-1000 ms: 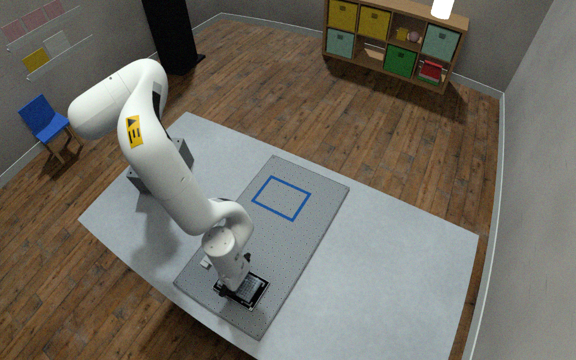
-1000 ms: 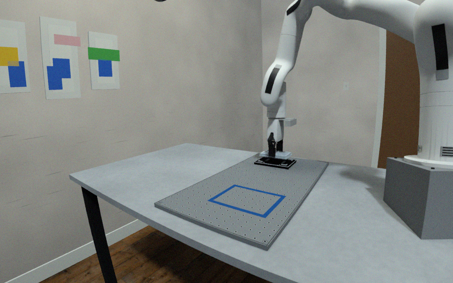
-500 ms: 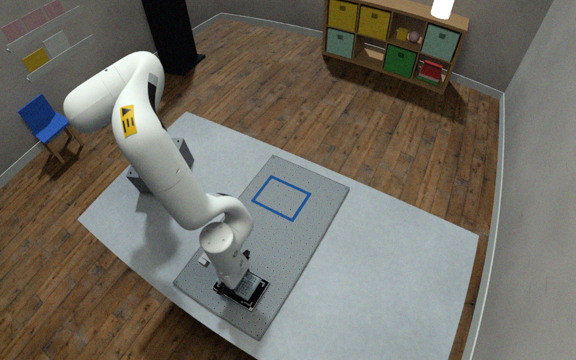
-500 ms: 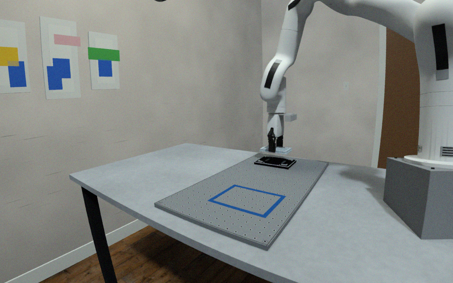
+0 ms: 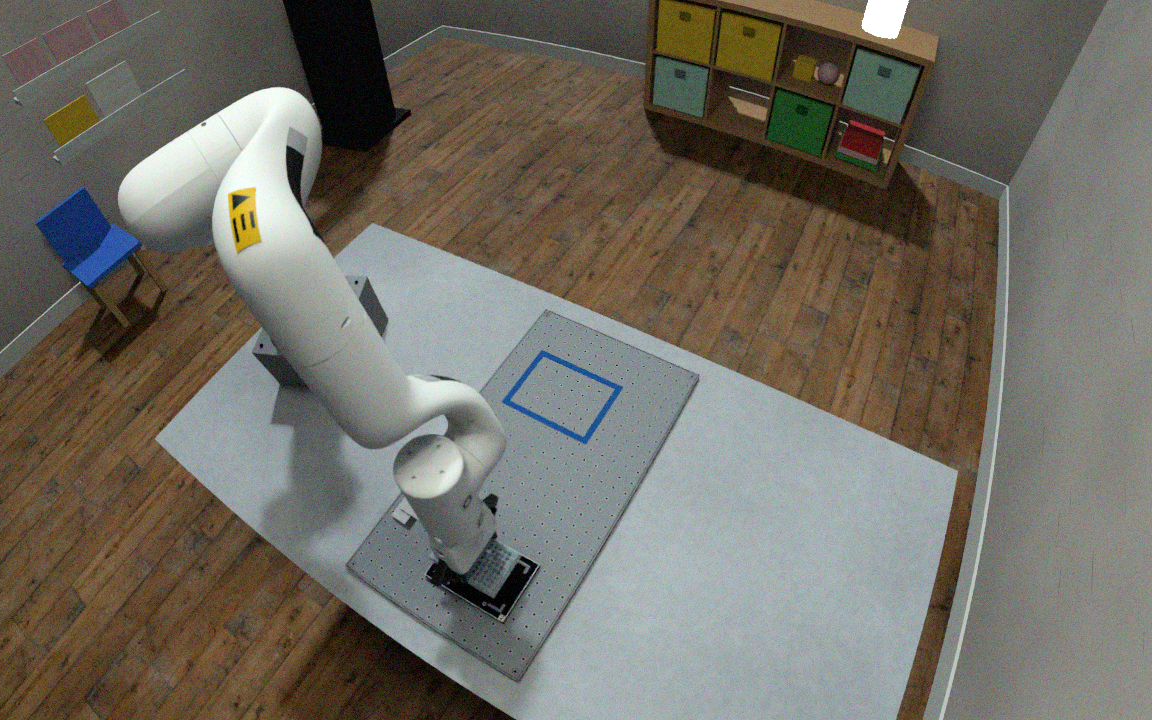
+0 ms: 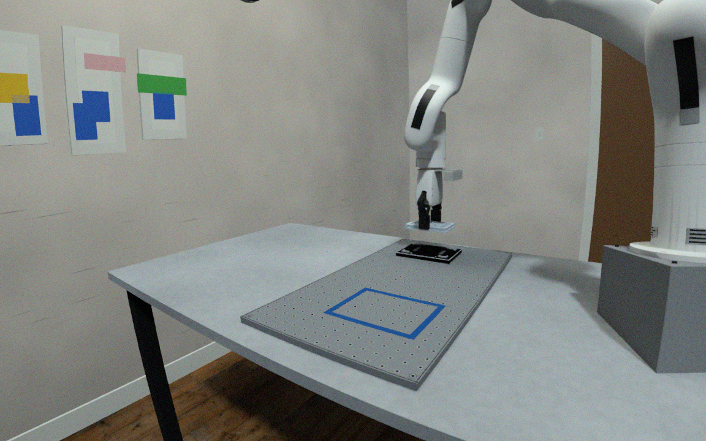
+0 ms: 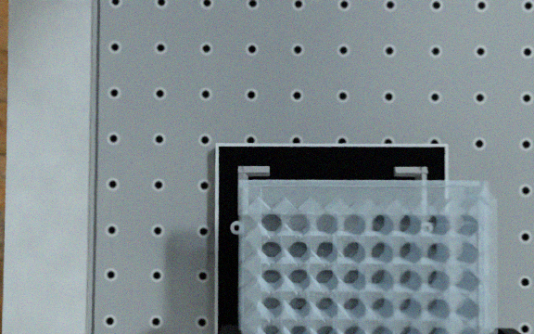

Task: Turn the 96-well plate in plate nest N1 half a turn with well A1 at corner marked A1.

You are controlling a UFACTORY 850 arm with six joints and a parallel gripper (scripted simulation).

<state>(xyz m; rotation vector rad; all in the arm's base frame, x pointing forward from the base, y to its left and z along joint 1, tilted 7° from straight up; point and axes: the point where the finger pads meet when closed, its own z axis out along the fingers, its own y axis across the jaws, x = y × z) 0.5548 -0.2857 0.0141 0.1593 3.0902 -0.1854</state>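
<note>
The black plate nest N1 is 9 cm below my hand. From my hand the other things lie so: 96-well plate (1 cm below).
</note>
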